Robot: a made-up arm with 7 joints. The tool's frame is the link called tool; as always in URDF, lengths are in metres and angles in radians. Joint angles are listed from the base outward.
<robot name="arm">
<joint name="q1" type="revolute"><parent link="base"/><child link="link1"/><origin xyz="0.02 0.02 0.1" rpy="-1.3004 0.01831 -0.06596"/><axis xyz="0 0 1"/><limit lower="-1.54" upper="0.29"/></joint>
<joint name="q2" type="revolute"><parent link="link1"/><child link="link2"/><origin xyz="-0.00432 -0.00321 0.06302" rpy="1.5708 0 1.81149"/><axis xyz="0 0 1"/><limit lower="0.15" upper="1.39"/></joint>
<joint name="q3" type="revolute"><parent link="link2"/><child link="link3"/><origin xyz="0.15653 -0.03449 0.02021" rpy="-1.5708 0 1.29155"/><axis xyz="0 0 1"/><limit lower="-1.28" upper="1.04"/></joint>
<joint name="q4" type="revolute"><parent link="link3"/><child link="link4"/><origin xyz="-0.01 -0.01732 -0.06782" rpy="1.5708 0 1.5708"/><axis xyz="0 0 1"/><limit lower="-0.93" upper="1.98"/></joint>
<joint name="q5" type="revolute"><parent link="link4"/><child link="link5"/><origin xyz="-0.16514 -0.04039 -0.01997" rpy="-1.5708 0 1.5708"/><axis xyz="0 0 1"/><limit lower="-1.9" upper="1.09"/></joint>
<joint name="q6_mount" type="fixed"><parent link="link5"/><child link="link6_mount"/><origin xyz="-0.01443 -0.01 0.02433"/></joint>
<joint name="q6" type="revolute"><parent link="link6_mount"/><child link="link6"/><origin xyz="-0.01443 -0.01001 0.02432" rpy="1.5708 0 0"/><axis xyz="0 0 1"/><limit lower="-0.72" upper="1.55"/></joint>
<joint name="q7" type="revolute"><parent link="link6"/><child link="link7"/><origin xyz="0.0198 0.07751 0.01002" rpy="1.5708 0 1.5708"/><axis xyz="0 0 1"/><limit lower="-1.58" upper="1.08"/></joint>
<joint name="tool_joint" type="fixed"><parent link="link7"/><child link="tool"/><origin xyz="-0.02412 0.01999 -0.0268" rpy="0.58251 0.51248 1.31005"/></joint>
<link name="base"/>
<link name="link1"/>
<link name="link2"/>
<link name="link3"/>
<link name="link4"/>
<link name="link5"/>
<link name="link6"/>
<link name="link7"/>
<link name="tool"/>
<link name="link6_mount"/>
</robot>
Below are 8 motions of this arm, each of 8 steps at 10 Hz.
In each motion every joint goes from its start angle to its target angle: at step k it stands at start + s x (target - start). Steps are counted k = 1, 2, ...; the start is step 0. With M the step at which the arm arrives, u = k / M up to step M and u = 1 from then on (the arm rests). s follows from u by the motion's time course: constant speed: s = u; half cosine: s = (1 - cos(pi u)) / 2; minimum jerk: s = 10 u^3 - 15 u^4 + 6 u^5.
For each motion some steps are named. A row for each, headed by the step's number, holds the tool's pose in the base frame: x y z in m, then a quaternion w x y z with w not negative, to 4 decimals.
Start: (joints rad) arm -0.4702 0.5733 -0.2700 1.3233 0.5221 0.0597 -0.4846
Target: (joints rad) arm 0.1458 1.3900 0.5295 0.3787 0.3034 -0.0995 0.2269
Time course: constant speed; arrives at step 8
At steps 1, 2, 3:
1: 0.1997 0.4032 -0.2380 0.3482 0.7270 0.4942 0.3256
2: 0.1930 0.4382 -0.2007 0.3432 0.7082 0.4520 0.4200
3: 0.1894 0.4686 -0.1560 0.3327 0.6897 0.3929 0.5091

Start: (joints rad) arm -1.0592 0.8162 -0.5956 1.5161 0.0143 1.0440 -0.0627
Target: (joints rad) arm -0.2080 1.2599 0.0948 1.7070 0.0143 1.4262 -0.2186
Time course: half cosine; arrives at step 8
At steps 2, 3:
2: 0.2158 0.4618 -0.0852 0.1398 -0.4904 -0.6495 -0.5640
3: 0.1479 0.4828 -0.0855 0.2234 -0.4373 -0.6942 -0.5263

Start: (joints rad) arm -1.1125 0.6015 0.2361 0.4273 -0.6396 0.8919 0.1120
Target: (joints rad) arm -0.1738 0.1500 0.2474 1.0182 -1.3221 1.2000 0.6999
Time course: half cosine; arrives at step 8
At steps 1, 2, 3, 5, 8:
1: 0.4768 0.2293 0.0186 0.6742 0.0508 0.5776 0.4573
2: 0.4602 0.2194 -0.0518 0.6069 0.0618 0.6636 0.4330
3: 0.4159 0.2011 -0.1483 0.4899 0.0764 0.7760 0.3899
5: 0.2456 0.1408 -0.3095 0.1662 0.0956 0.9482 0.2535
8: 0.0822 0.0765 -0.3568 0.1022 -0.0860 -0.9849 -0.1103

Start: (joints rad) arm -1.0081 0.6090 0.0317 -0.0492 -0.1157 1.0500 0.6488
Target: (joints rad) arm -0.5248 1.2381 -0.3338 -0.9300 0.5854 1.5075 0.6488
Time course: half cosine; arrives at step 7
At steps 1, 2, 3, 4, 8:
1: 0.4320 0.1803 0.1098 0.4654 0.1265 0.2437 0.8415
2: 0.4110 0.1863 0.1180 0.4206 0.1555 0.1711 0.8773
3: 0.3793 0.1849 0.1259 0.3592 0.1902 0.0668 0.9112
4: 0.3422 0.1732 0.1282 0.3022 0.2170 -0.0439 0.9272
8: 0.2702 0.1428 0.1196 0.2476 0.2360 -0.2073 0.9165

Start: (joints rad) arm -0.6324 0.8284 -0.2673 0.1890 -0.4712 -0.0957 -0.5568
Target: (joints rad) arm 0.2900 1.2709 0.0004 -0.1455 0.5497 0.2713 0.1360
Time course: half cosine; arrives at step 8
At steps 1, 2, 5, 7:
1: 0.4198 0.2622 -0.0553 0.8735 0.3651 0.1799 0.2672
2: 0.3968 0.2843 -0.0622 0.8262 0.4194 0.1908 0.3241
5: 0.2918 0.3486 -0.0607 0.5306 0.6695 0.0926 0.5116
7: 0.2540 0.3529 -0.0512 0.3936 0.7515 -0.0501 0.5271

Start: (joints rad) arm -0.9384 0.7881 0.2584 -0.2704 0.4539 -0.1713 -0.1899
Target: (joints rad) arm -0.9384 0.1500 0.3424 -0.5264 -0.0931 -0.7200 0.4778
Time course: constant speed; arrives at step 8
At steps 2, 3, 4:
2: 0.3338 0.1990 0.2344 0.6828 0.0145 -0.4214 0.5966
3: 0.3346 0.1877 0.2236 0.7000 -0.0868 -0.4218 0.5698
4: 0.3345 0.1760 0.2135 0.7076 -0.1900 -0.4139 0.5402

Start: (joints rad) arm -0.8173 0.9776 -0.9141 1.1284 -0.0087 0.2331 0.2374
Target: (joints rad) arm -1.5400 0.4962 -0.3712 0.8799 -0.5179 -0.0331 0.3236
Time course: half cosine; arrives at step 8
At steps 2, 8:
2: 0.3539 0.3981 -0.0917 0.3486 0.6149 0.1958 0.6797
8: 0.5247 0.1137 0.1096 0.7968 -0.0086 0.1793 0.5770

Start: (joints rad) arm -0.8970 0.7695 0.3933 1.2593 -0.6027 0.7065 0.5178
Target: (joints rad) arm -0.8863 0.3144 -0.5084 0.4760 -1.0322 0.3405 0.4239
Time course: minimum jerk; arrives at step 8
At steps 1, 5, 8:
1: 0.3269 0.3506 -0.1677 0.1800 -0.0017 0.7407 0.6473
5: 0.4237 0.1312 -0.1708 0.5649 0.1113 0.6370 0.5126
8: 0.4077 0.0072 -0.1633 0.6913 0.1355 0.6109 0.3614

